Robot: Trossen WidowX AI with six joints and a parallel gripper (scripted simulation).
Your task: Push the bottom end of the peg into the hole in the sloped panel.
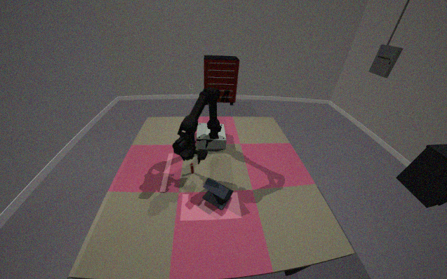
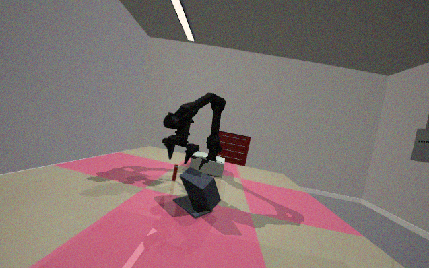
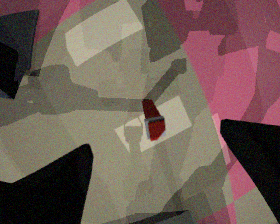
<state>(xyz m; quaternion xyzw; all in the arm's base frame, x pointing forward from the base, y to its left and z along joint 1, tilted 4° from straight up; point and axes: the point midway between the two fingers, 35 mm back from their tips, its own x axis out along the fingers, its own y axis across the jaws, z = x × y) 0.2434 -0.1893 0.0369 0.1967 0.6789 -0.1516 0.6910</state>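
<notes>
Now: gripper tip 4 cm above the red peg. Round my gripper tip: dark grey sloped panel: 20 cm ahead, 12 cm to the left, 3 cm below.
</notes>
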